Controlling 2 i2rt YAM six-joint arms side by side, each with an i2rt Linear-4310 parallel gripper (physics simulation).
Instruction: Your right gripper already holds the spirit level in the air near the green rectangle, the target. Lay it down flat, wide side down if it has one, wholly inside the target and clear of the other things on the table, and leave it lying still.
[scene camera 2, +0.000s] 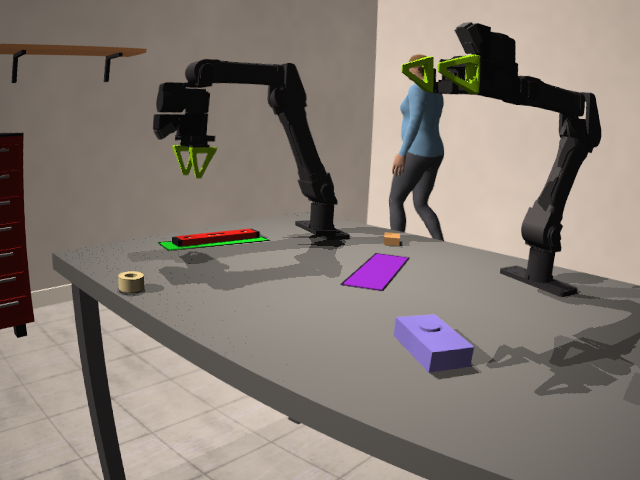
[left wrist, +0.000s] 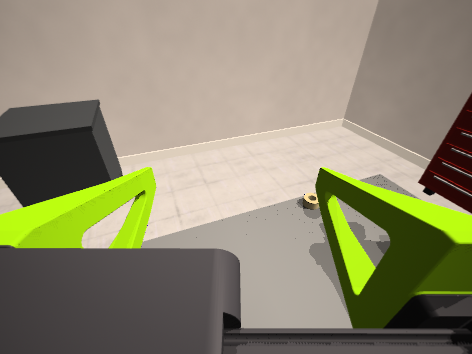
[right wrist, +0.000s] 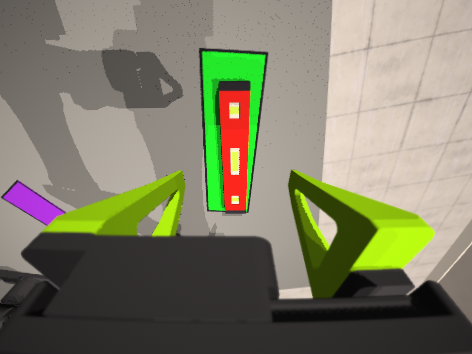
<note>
I see my left gripper (scene camera 2: 419, 67), my right gripper (scene camera 2: 192, 176) and a red spirit level (scene camera 2: 186, 240).
The red spirit level shows as well in the right wrist view (right wrist: 234, 96). My left gripper also shows in the left wrist view (left wrist: 235, 176). My right gripper also shows in the right wrist view (right wrist: 236, 177).
</note>
